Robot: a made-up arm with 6 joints. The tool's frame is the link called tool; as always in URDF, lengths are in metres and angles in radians. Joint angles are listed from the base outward. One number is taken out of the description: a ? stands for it. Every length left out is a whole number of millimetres.
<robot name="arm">
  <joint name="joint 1" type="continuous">
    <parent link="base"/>
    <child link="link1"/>
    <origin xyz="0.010 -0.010 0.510"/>
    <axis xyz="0 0 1"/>
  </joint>
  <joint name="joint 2" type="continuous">
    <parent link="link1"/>
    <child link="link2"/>
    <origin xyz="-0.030 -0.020 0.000" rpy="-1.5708 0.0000 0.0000"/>
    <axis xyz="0 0 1"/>
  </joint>
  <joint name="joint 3" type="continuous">
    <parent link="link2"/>
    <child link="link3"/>
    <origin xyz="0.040 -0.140 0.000"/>
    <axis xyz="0 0 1"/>
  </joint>
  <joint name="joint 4" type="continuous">
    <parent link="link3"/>
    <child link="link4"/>
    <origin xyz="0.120 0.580 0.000" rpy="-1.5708 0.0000 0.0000"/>
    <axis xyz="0 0 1"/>
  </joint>
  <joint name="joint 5" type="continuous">
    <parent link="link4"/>
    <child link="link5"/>
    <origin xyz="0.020 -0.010 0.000" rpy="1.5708 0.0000 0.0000"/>
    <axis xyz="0 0 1"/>
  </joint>
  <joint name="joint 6" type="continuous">
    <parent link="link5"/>
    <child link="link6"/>
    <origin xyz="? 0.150 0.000" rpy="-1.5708 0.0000 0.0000"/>
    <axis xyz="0 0 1"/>
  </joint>
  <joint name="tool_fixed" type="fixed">
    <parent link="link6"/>
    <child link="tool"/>
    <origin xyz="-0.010 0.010 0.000" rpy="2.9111 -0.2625 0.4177"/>
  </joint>
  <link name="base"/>
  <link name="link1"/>
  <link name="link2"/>
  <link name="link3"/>
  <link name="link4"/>
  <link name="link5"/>
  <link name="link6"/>
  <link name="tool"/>
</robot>
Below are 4 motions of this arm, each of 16 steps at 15 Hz.
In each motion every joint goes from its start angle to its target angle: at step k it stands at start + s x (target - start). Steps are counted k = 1, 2, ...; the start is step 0. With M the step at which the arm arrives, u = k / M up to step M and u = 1 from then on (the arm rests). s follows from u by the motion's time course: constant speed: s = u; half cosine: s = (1 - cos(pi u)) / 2; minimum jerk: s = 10 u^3 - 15 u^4 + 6 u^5.
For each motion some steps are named. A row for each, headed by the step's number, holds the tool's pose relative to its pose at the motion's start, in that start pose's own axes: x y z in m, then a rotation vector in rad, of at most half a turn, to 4 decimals.
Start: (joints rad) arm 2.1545 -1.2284 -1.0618 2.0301 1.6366 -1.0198
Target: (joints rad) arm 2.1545 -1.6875 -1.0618 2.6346 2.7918 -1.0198
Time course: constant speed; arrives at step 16
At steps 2, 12, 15, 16:
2: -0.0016 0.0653 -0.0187 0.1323 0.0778 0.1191
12: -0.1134 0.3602 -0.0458 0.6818 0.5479 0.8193
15: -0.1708 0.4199 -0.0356 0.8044 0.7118 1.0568
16: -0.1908 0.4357 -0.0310 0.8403 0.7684 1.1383

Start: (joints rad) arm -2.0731 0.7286 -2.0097 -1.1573 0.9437 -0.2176
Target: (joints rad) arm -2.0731 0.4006 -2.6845 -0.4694 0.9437 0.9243
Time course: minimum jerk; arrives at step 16
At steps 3, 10, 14, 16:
3: 0.0039 -0.0353 0.0108 0.0344 0.0051 -0.1078
10: -0.1010 -0.4947 0.2036 0.7171 -0.0371 -1.4700
14: -0.2157 -0.6359 0.2908 1.1146 -0.0930 -1.8712
16: -0.2240 -0.6437 0.2962 1.1423 -0.0968 -1.8924

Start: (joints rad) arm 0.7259 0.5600 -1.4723 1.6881 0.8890 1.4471
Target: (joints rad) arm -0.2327 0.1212 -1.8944 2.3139 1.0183 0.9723
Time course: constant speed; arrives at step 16
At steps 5, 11, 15, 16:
5: -0.2682 -0.0561 0.1670 0.0032 0.4331 0.2991
11: -0.4849 -0.2330 0.4436 0.0612 0.8528 0.7723
15: -0.5461 -0.4144 0.6176 0.1251 1.0508 1.1439
16: -0.5511 -0.4658 0.6544 0.1431 1.0879 1.2424

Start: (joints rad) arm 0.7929 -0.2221 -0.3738 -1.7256 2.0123 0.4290
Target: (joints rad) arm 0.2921 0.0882 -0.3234 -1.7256 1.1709 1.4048
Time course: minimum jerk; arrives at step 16
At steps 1, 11, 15, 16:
1: -0.0001 0.0008 0.0000 0.0015 -0.0004 -0.0007
11: -0.1415 0.2559 0.0354 0.7141 0.2035 -0.2000
15: -0.1895 0.2889 0.0550 0.8711 0.3538 -0.2333
16: -0.1901 0.2892 0.0553 0.8729 0.3559 -0.2337

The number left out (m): 0.110
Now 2 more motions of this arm.
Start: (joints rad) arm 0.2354 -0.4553 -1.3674 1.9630 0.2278 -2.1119
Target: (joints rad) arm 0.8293 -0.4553 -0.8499 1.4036 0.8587 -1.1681
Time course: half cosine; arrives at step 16
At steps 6, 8, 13, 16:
6: -0.1249 0.1357 -0.0544 0.3598 0.2723 -0.0709
8: -0.2127 0.2264 -0.0588 0.5634 0.4902 -0.1048
13: -0.4174 0.4065 0.0173 0.9031 1.0848 -0.1182
16: -0.4589 0.4357 0.0463 0.9471 1.2228 -0.1057

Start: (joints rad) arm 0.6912 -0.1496 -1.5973 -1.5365 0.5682 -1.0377
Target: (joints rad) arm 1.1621 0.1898 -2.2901 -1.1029 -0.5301 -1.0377
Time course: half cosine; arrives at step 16
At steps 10, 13, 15, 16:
10: -0.0617 -0.3257 0.2301 -0.5902 -0.6691 -0.7867
13: -0.1384 -0.3836 0.3086 -0.8173 -0.8477 -1.0540
15: -0.1675 -0.3957 0.3324 -0.8968 -0.9007 -1.1444
16: -0.1714 -0.3970 0.3354 -0.9071 -0.9073 -1.1561

